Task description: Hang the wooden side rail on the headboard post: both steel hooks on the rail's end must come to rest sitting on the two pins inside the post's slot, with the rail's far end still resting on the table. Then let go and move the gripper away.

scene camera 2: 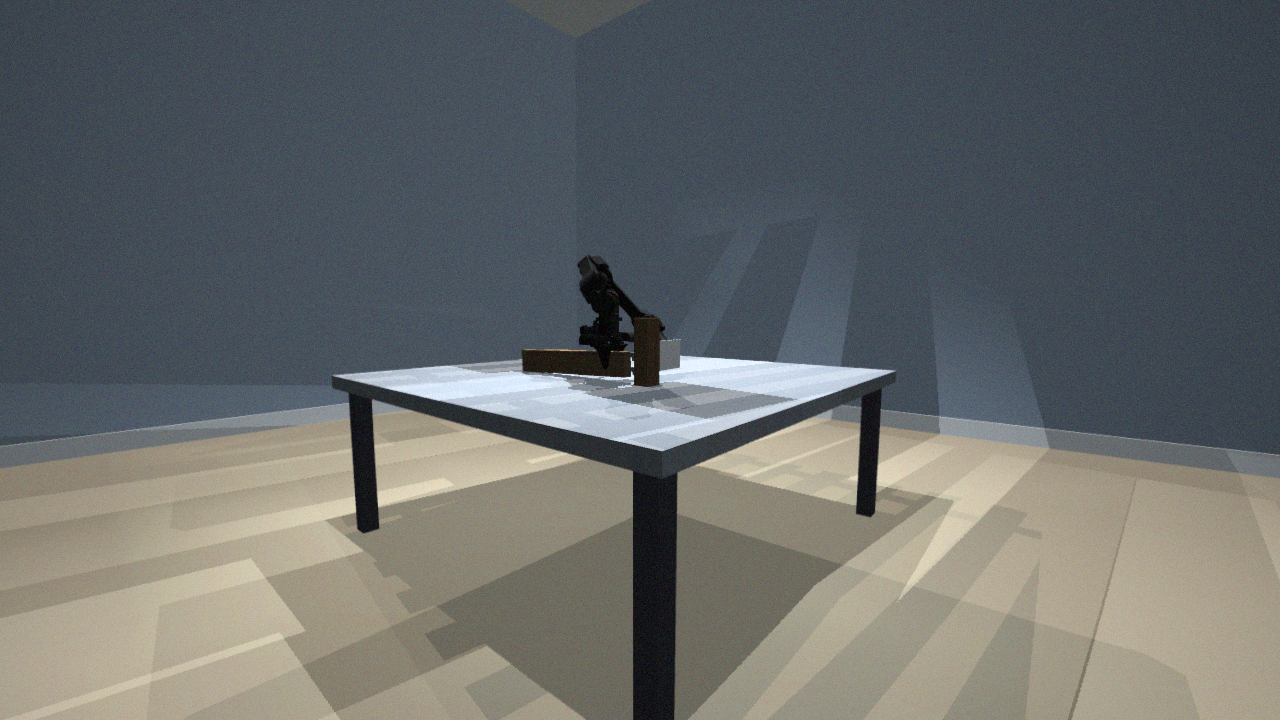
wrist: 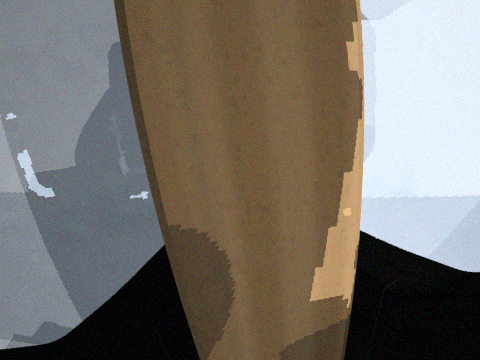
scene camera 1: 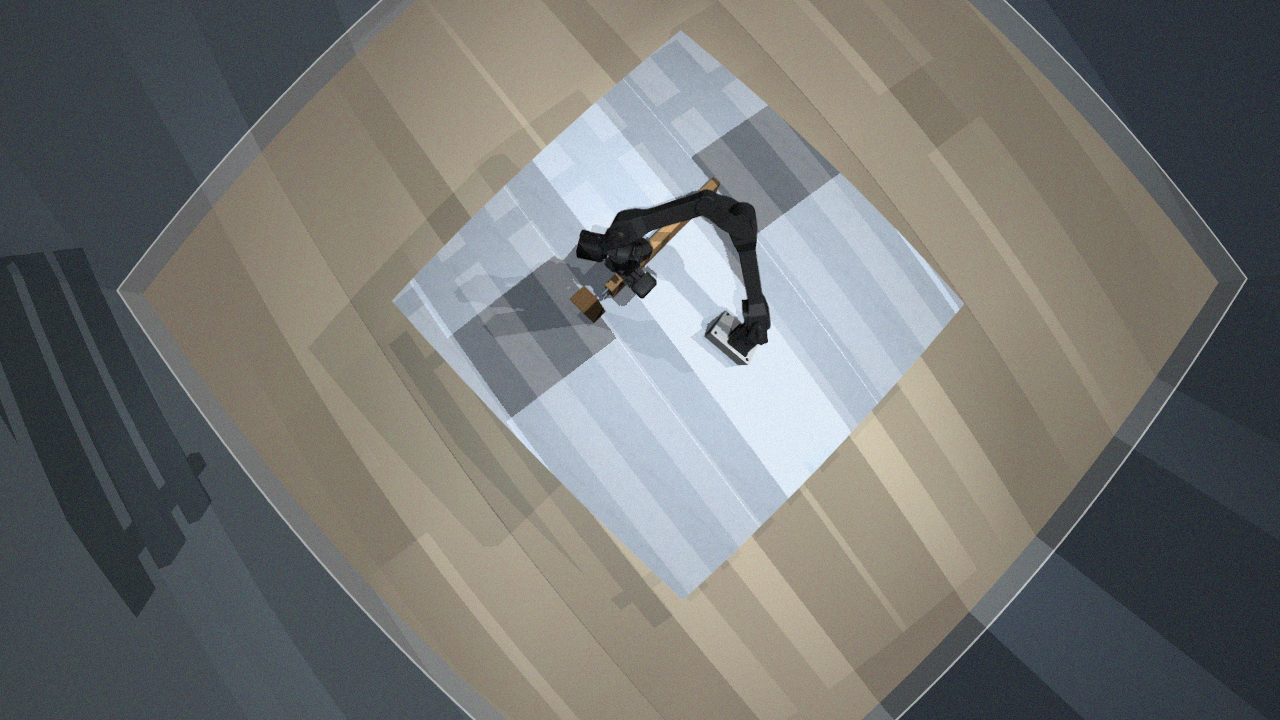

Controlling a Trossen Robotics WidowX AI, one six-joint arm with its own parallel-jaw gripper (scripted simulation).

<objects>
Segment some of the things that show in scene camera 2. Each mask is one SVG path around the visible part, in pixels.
The gripper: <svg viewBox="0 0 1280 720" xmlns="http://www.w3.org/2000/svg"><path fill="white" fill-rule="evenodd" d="M619 314L599 314L599 317L596 317L596 320L593 321L593 326L588 327L584 325L580 327L579 345L590 345L600 357L603 369L608 368L611 351L623 351L628 345L624 344L624 341L634 342L634 332L619 332L619 321L622 321L622 317L619 317Z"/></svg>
A wooden side rail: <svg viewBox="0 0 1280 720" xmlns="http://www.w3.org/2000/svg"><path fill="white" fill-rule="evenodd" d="M521 350L522 371L619 378L631 377L631 372L634 375L634 367L631 367L631 357L632 361L634 361L634 353L631 353L631 351L611 351L608 368L603 369L596 350Z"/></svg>
</objects>
